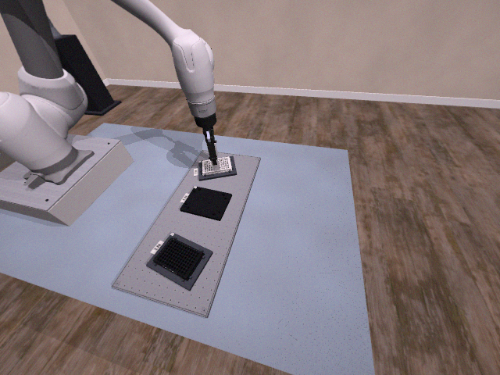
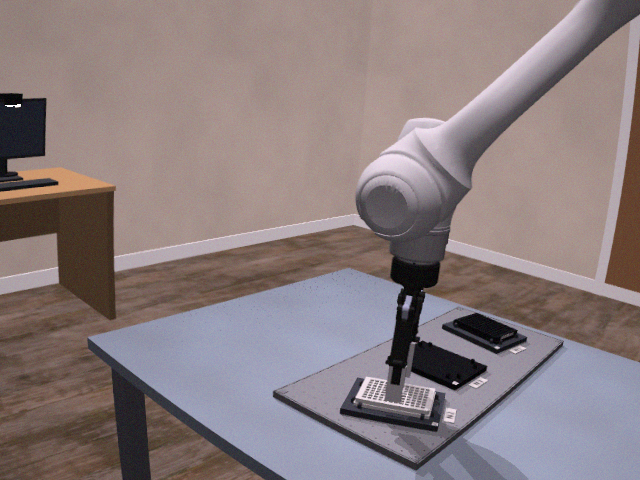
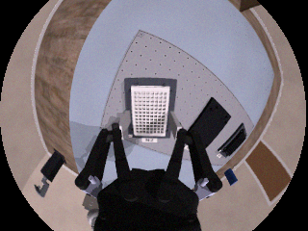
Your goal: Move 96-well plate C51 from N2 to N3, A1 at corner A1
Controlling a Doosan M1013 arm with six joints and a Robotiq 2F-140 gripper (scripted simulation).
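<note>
Now: the white 96-well plate C51 40 mm below my hand. Also, from my hand: black landing nest N3 (20 mm ahead, 190 mm to the right, 60 mm below); black 96-well plate C15 (20 mm ahead, 410 mm to the right, 40 mm below); dark grey nest (60 mm below).
</note>
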